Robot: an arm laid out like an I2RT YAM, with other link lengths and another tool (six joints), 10 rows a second.
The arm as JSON. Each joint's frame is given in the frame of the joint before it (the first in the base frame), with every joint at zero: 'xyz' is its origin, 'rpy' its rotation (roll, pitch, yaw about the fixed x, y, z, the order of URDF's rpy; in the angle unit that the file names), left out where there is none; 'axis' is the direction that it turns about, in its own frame. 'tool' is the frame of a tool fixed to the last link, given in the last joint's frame.
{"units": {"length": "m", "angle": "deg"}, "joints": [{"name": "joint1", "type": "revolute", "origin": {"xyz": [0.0, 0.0, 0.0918], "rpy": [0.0, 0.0, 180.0]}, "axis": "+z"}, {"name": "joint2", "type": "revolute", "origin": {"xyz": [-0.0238, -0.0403, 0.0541], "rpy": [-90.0, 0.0, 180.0]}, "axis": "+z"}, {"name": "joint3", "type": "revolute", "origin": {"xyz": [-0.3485, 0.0, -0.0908], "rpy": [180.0, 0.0, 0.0]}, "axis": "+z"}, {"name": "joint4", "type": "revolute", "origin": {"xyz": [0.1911, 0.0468, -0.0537], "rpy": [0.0, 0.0, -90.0]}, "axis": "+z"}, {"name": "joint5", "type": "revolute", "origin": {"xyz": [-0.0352, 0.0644, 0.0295], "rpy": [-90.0, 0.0, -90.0]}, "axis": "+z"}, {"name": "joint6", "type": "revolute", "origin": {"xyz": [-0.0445, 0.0, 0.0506], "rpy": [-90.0, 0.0, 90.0]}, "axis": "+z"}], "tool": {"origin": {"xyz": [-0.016, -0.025, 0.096], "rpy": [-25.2, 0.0, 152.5]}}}
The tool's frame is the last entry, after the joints.
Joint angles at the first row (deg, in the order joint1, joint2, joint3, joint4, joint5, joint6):
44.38 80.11 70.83 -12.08 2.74 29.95
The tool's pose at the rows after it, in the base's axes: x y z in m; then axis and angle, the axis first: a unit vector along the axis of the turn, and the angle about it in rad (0 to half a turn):
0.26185, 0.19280, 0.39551, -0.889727, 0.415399, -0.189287, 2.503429
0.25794, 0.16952, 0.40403, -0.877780, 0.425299, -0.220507, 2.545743
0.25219, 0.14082, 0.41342, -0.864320, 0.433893, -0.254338, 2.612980
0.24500, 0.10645, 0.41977, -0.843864, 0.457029, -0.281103, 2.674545
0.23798, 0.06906, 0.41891, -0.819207, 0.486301, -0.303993, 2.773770
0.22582, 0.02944, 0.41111, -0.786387, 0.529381, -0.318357, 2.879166
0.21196, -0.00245, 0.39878, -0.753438, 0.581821, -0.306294, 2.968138
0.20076, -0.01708, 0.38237, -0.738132, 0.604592, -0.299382, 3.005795
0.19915, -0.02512, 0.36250, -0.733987, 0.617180, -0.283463, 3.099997
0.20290, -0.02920, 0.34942, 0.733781, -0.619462, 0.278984, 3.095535
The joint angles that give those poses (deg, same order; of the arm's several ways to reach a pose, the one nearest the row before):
44.34 78.86 73.13 -16.89 6.44 26.69
43.36 76.52 74.36 -20.86 9.56 24.37
41.88 74.14 76.55 -26.58 12.95 21.23
38.95 71.34 77.65 -31.35 15.84 19.32
35.03 69.32 78.20 -36.36 19.26 17.32
30.47 66.98 76.84 -40.31 23.24 16.93
25.12 65.82 75.74 -44.73 25.14 19.26
22.66 64.03 71.54 -44.28 25.79 20.35
21.45 65.60 68.82 -45.44 27.38 21.06
21.44 67.92 67.17 -45.84 29.79 20.88

